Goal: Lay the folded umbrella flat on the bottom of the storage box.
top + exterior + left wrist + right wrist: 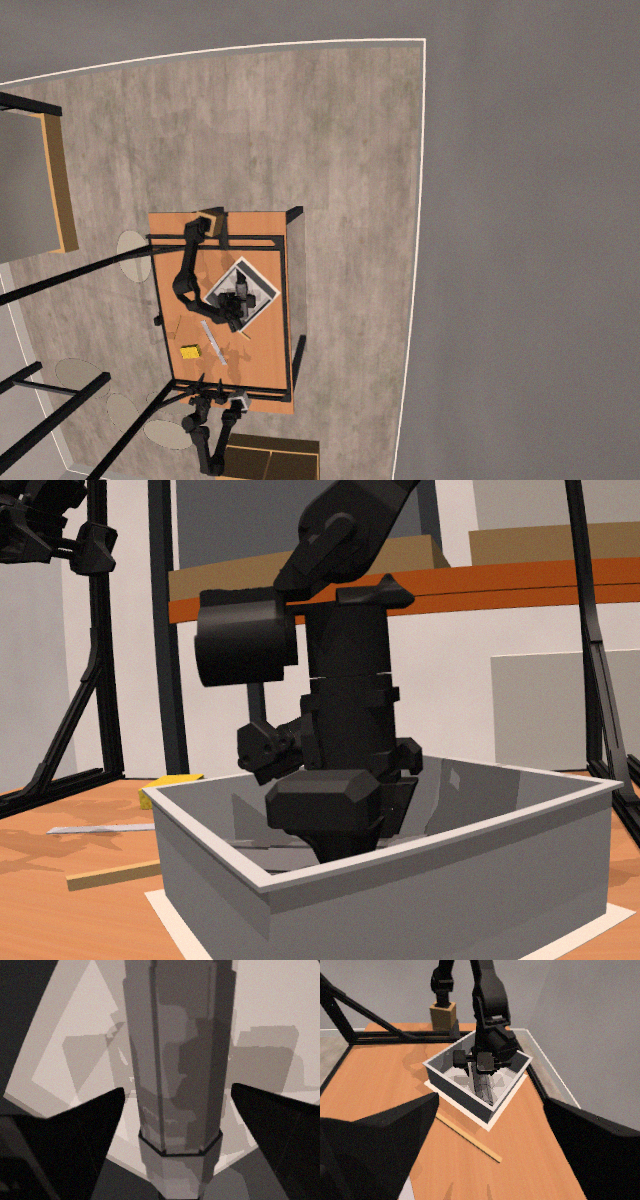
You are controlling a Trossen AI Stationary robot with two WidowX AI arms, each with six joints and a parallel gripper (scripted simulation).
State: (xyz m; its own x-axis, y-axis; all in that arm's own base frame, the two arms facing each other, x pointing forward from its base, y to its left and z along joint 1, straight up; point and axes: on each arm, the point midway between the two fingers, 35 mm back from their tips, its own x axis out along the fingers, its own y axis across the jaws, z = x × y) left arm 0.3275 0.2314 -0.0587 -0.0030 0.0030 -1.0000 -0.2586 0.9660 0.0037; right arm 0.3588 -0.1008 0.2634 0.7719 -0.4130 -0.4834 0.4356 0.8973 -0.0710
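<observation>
My left hand is 1 cm above the storage box. The rest, counted from my left hand: folded umbrella: 2 cm below; thin wooden stick: 11 cm behind, 18 cm to the right, 5 cm below; metal ruler: 23 cm behind, 31 cm to the right, 5 cm below.
</observation>
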